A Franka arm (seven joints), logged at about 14 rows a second.
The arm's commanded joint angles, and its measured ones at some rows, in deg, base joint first. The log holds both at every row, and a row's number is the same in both.
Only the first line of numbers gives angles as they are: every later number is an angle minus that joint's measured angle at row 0.
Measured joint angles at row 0:
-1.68 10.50 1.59 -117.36 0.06 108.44 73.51
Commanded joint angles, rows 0 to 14:
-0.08 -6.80 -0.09 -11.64 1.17 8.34 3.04
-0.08 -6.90 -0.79 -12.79 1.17 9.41 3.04
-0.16 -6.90 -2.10 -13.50 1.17 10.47 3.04
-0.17 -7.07 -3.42 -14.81 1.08 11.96 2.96
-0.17 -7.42 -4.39 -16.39 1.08 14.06 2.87
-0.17 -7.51 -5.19 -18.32 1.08 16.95 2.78
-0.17 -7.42 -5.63 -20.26 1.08 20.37 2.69
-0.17 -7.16 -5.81 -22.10 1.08 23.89 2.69
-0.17 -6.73 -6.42 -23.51 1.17 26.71 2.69
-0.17 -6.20 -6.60 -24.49 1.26 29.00 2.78
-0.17 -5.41 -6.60 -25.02 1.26 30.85 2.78
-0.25 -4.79 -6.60 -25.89 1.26 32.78 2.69
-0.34 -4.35 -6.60 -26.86 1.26 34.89 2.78
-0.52 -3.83 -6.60 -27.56 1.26 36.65 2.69
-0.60 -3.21 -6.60 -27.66 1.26 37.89 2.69
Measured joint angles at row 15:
-0.47 -3.86 -6.39 -26.47 0.00 34.59 2.12
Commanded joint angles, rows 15 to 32:
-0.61 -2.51 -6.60 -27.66 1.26 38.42 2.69
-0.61 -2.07 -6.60 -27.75 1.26 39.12 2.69
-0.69 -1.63 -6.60 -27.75 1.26 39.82 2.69
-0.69 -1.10 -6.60 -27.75 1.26 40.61 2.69
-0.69 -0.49 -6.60 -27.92 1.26 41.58 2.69
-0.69 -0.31 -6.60 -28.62 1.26 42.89 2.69
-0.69 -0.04 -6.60 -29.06 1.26 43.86 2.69
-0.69 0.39 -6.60 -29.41 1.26 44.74 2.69
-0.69 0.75 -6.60 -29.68 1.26 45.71 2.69
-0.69 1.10 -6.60 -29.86 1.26 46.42 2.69
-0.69 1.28 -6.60 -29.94 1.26 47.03 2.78
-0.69 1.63 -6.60 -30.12 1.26 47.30 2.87
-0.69 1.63 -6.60 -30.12 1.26 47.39 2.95
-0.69 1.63 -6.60 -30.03 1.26 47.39 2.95
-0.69 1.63 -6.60 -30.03 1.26 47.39 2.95
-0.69 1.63 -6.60 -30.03 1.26 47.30 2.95
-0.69 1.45 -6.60 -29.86 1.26 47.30 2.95
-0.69 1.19 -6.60 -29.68 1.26 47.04 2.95
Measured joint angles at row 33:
-0.59 1.82 -6.60 -29.23 0.00 45.98 2.13
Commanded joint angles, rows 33 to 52:
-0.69 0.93 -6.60 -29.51 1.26 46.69 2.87
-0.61 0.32 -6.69 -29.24 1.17 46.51 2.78
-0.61 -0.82 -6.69 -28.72 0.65 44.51 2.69
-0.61 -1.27 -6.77 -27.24 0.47 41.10 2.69
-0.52 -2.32 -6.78 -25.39 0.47 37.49 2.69
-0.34 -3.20 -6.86 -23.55 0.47 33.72 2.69
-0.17 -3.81 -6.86 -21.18 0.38 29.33 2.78
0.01 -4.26 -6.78 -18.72 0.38 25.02 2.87
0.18 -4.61 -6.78 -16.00 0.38 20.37 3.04
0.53 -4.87 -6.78 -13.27 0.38 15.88 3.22
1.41 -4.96 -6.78 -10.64 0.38 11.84 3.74
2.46 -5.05 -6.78 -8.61 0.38 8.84 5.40
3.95 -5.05 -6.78 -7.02 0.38 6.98 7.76
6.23 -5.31 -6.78 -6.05 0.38 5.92 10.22
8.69 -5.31 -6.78 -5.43 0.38 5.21 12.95
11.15 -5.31 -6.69 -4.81 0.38 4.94 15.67
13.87 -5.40 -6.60 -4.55 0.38 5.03 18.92
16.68 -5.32 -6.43 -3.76 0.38 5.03 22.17
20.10 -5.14 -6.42 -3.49 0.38 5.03 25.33
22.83 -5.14 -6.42 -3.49 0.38 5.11 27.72
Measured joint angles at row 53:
18.13 -5.14 -5.90 -4.73 0.00 6.42 22.27
